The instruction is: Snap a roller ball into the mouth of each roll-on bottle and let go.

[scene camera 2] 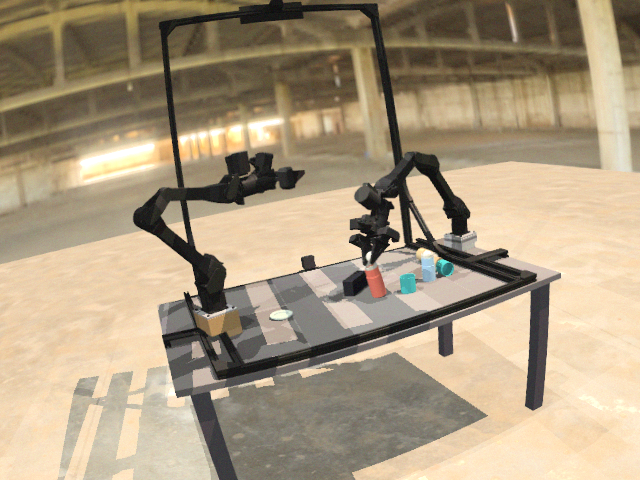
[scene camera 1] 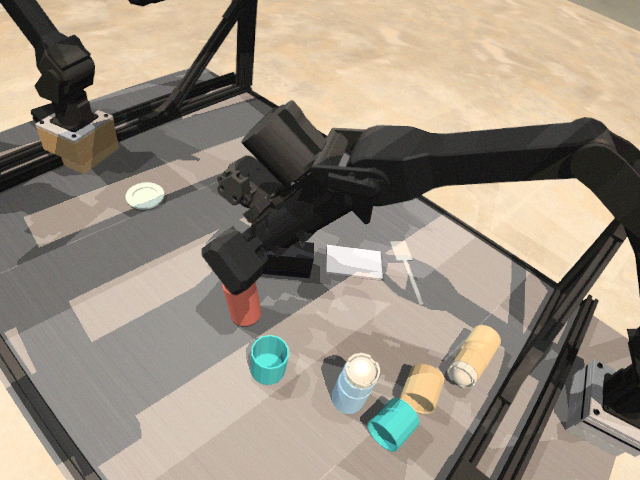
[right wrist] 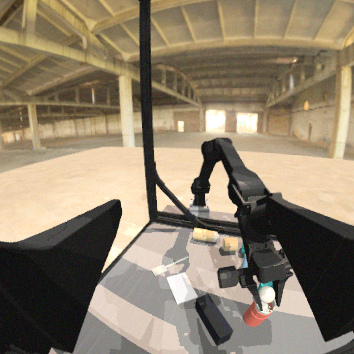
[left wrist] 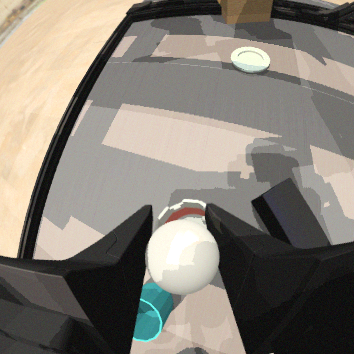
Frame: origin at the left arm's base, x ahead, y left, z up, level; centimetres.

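Seen in the pictures: left gripper, between the fingertips: (scene camera 2: 367,264) (right wrist: 269,307) (left wrist: 178,210); right gripper, between the fingertips: (scene camera 2: 295,172) (right wrist: 194,205); left arm's base, origin of its link: (scene camera 2: 460,233) (scene camera 1: 623,401) (right wrist: 198,202); right arm's base, origin of its link: (scene camera 2: 214,308) (scene camera 1: 74,119).
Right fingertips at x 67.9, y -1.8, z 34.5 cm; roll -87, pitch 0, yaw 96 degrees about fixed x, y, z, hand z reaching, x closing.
Offsets run from my right fingertips to a thing's top centre. "spot": to the spot under its first point.
My left gripper (scene camera 2: 370,259) (left wrist: 178,210) is shut on a white roller ball @[dx -12.8, dy +15.6, dz -26.0 cm] (left wrist: 183,256) (right wrist: 267,294), at the mouth of the red bottle @[dx -12.8, dy +15.7, dz -29.1 cm] (scene camera 1: 244,307) (scene camera 2: 375,281) (right wrist: 256,316). The red bottle leans, its foot on the table. In the left wrist view the ball overlaps the near side of its pale rim; how deep it sits is unclear. The blue bottle @[dx -32.7, dy +18.9, dz -31.4 cm] (scene camera 1: 351,397) (scene camera 2: 428,269) stands with a ball @[dx -32.7, dy +18.9, dz -30.4 cm] (scene camera 1: 362,369) in its mouth. The orange bottle @[dx -46.4, dy +4.3, dz -35.8 cm] (scene camera 1: 479,347) (right wrist: 204,235) lies on its side with a ball @[spot: dx -45.3, dy +9.2, dz -37.0 cm] (scene camera 1: 461,376) in its mouth. My right gripper is open and empty, high above the table.
A teal cap @[dx -21.3, dy +21.1, dz -35.3 cm] (scene camera 1: 268,369) (scene camera 2: 407,283) stands near the red bottle. Another teal cap @[dx -39.4, dy +20.0, dz -35.6 cm] (scene camera 1: 397,422) and an orange cap @[dx -41.1, dy +13.4, dz -35.6 cm] (scene camera 1: 426,384) lie by the blue bottle. A black block @[dx -12.7, dy +5.2, dz -35.3 cm] (scene camera 1: 294,263) (right wrist: 214,319), white box @[dx -23.0, dy -3.2, dz -39.7 cm] (scene camera 1: 354,261), pale spatula @[dx -32.0, dy -7.3, dz -40.1 cm] (scene camera 1: 413,283) and round dish @[dx +15.3, dy +5.9, dz -39.4 cm] (scene camera 1: 145,196) are also there.
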